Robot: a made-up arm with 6 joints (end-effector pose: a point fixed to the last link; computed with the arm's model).
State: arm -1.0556 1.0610 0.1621 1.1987 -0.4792 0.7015
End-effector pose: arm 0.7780 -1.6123 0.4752 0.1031 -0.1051 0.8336 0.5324
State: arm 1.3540 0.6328 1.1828 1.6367 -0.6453 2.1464
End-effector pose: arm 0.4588 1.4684 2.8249 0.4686 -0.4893 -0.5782 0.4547
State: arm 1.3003 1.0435 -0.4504 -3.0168 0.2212 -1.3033
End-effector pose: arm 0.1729 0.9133 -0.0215 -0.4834 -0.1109 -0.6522 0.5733
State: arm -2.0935 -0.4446 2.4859 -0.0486 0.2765 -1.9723
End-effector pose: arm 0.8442 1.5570 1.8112 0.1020 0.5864 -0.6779 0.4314
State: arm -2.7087 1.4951 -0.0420 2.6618 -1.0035 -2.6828
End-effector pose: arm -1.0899 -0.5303 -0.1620 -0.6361 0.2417 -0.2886 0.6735
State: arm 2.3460 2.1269 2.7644 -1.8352 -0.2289 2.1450
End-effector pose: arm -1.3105 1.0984 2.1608 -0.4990 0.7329 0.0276 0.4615
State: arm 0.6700 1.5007 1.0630 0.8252 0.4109 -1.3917
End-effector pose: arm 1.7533 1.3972 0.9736 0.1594 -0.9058 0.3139 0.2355
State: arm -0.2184 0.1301 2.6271 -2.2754 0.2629 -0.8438
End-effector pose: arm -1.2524 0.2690 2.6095 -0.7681 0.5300 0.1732 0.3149
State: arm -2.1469 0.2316 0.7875 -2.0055 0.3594 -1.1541
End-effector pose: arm -0.8087 -1.2529 2.8540 0.2776 0.4796 0.5144 0.6545
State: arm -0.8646 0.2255 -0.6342 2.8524 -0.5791 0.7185
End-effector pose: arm 0.9851 -1.2105 0.8969 -0.2899 -0.4733 -0.8259 0.0991
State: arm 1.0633 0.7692 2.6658 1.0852 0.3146 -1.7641
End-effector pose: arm -0.2099 -0.3482 3.0993 -0.1723 0.7365 0.3731 0.5374
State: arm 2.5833 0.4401 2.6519 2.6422 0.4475 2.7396
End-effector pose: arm 0.7052 -0.5640 2.9064 -0.7411 0.3903 0.5411 0.0755
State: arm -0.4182 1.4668 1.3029 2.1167 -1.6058 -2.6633
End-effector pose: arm 1.8856 -0.9780 1.5492 -0.9352 -0.3443 -0.0826 0.0053
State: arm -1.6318 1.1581 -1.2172 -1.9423 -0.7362 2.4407
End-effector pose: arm 0.2007 0.2415 0.2290 -0.0675 -0.6419 -0.1775 0.7429
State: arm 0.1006 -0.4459 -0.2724 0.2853 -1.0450 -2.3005
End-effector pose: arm 1.2934 0.0060 2.1639 -0.2999 -0.5548 -0.4252 0.6492
